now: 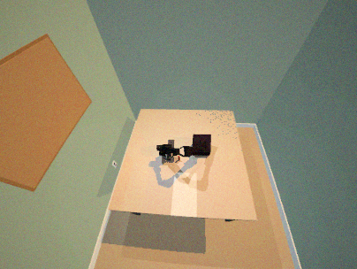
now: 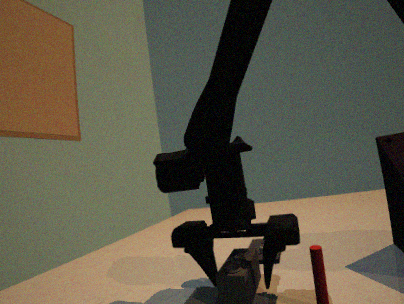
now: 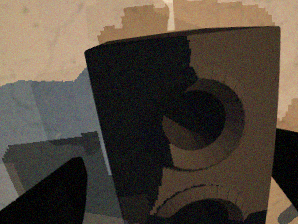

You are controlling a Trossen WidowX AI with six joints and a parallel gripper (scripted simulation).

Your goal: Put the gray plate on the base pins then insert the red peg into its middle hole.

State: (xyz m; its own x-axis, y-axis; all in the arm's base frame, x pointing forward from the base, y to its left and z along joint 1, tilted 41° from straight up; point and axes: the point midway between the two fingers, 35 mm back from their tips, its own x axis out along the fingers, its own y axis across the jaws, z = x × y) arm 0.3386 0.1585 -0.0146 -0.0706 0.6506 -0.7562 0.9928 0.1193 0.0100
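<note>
The pin base is 16 cm to the right of my gripper tip. Also, from my gripper tip: red peg 11 cm behind, 3 cm to the left, 3 cm above; gray plate 3 cm above.
</note>
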